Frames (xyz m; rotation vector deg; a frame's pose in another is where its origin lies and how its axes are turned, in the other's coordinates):
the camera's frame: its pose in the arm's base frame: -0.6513 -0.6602 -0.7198 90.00 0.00 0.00
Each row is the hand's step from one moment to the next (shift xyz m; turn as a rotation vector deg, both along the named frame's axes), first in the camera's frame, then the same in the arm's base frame.
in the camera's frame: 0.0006 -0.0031 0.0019 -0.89 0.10 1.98
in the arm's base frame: 0.0006 -0.0019 -0.0031 -0.89 -1.98 0.10
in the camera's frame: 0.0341 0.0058 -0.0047 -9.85 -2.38 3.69
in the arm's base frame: 0.0341 0.0047 0.0058 -9.85 -3.69 -2.38
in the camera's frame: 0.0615 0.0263 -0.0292 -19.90 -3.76 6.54
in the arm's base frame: 0.0615 0.0292 0.0263 -19.90 -6.54 -3.76
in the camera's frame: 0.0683 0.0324 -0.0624 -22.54 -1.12 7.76
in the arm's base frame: 0.0683 0.0624 0.0324 -22.54 -7.76 -1.12
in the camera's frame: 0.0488 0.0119 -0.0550 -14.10 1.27 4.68
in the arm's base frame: 0.0488 0.0550 0.0119 -14.10 -4.68 1.27
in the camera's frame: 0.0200 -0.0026 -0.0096 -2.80 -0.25 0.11
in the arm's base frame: 0.0200 0.0096 -0.0026 -2.80 -0.11 -0.25
